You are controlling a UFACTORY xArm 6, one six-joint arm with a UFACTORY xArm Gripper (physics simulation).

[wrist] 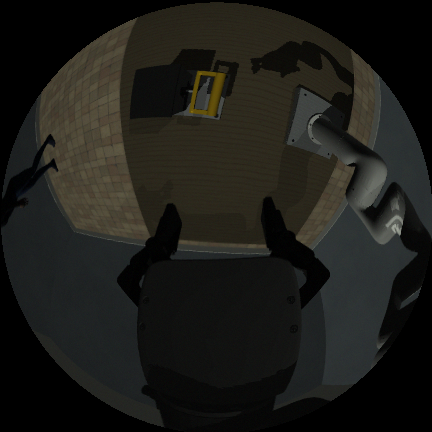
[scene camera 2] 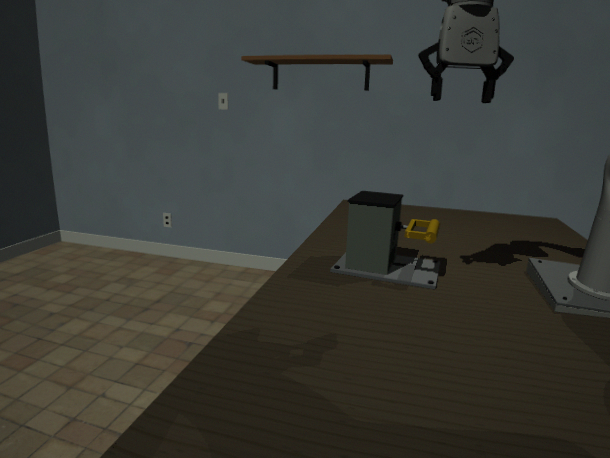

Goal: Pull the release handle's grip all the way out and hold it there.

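Note:
The release handle's yellow grip (scene camera 2: 433,230) (wrist: 217,95) is a rectangular frame with a thick round bar on its outer side. A short rod joins it to the side of an upright grey box with a black top (scene camera 2: 370,235) (wrist: 152,94). The box stands on a grey base plate (scene camera 2: 407,278) that extends under the grip. My gripper (scene camera 2: 461,95) (wrist: 219,209) is open with nothing between its fingers. It hangs pointing down, high above the table and well apart from the grip. In the wrist view the grip is beyond the fingertips, near the top.
The robot's base plate (scene camera 2: 550,287) (wrist: 300,120) and grey arm (wrist: 370,175) stand on the wooden table (scene camera 2: 350,360), right of the handle box. A wooden shelf (scene camera 2: 317,59) is on the back wall. A person (wrist: 22,182) shows at the wrist view's left edge, beside the table.

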